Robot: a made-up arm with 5 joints. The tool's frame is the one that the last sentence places.
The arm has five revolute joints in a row. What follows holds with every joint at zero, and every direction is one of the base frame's. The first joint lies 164 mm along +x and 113 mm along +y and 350 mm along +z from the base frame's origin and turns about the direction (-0.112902, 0.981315, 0.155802). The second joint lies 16 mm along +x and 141 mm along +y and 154 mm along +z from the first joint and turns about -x. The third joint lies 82 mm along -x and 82 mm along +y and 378 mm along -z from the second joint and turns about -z. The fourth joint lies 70 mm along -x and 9 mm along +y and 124 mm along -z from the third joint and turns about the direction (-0.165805, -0.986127, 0.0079). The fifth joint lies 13 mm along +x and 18 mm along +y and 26 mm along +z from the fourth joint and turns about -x. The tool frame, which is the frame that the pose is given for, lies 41 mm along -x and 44 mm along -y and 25 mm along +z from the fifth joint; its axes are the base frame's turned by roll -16.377, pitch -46.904 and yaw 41.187 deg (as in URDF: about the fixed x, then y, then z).
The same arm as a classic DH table. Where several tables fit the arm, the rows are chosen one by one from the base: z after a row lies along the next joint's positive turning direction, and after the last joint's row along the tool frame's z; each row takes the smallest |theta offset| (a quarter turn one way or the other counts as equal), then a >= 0, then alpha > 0; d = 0 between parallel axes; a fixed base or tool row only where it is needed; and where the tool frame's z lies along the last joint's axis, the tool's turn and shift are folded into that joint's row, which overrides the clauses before.
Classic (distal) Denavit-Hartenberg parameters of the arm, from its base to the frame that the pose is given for. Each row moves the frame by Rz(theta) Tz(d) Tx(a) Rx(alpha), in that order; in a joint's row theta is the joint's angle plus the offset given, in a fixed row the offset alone. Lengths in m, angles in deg.
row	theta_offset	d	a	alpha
base (fixed)	6.56	0.3353	0.1758	-81.04
joint 1	88.97	0.2591	-0.1300	-83.52
joint 2	-80.98	0.0474	0.0820	-90.00
joint 3	-80.46	0.5020	0.0705	90.45
joint 4	-89.92	-0.0153	0.0261	-80.46
joint 5	68.73	-0.0087	-0.0322	44.53
tool (fixed)	-47.16	0.0556	0.0000	0.00

